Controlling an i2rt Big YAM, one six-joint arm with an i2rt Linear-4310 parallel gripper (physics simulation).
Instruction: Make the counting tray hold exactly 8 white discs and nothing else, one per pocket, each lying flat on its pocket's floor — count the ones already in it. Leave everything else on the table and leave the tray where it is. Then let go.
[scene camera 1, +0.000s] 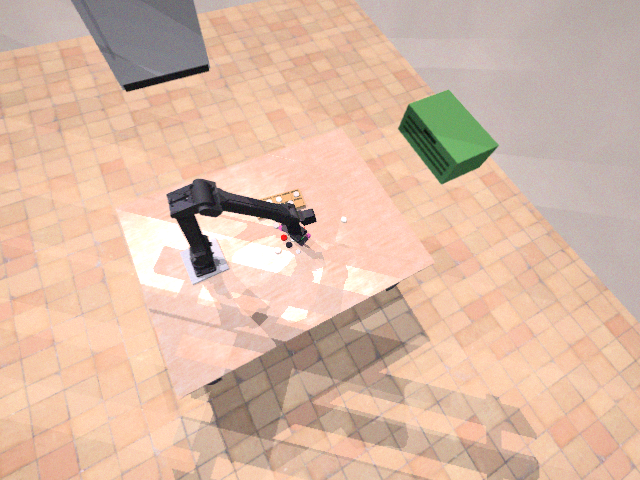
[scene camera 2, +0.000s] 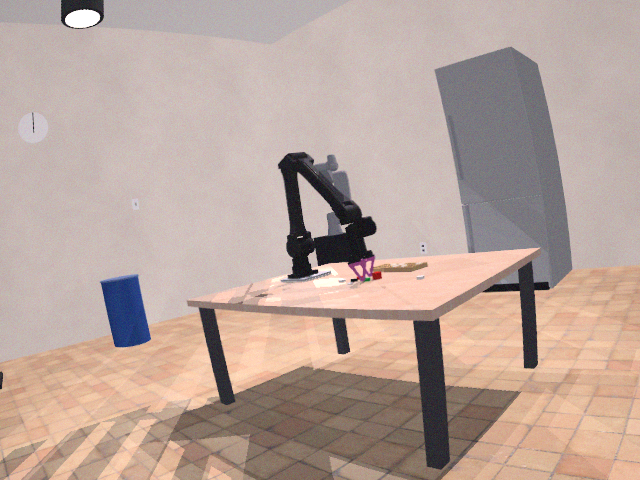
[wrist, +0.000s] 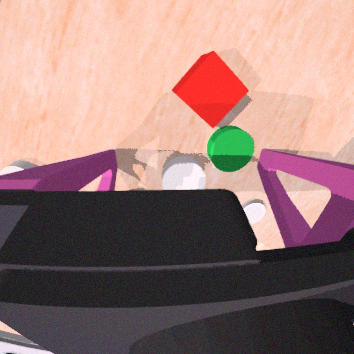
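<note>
The wooden counting tray (scene camera 1: 303, 200) (scene camera 2: 415, 267) lies behind my gripper, with several white discs in it; the arm hides part of it. My gripper (scene camera 1: 294, 232) (scene camera 2: 361, 279) (wrist: 190, 157) is open, low over the table. In the wrist view, a white disc (wrist: 184, 175) lies between the finger lines, partly hidden by the gripper body. A green disc (wrist: 230, 149) lies right of it, near the right finger. Another white disc (wrist: 254, 213) shows beside the right finger, and one (wrist: 18, 168) is partly hidden behind the left finger. A lone white disc (scene camera 1: 344, 219) (scene camera 2: 420, 277) lies to the right.
A red block (wrist: 211, 90) (scene camera 2: 377, 275) lies beyond the green disc, very close to it. A red disc (scene camera 1: 283, 237) and a black disc (scene camera 1: 288, 244) lie on the arm-base side of the gripper. Two white discs (scene camera 1: 278, 251) (scene camera 1: 298, 251) lie nearer the table's front edge.
</note>
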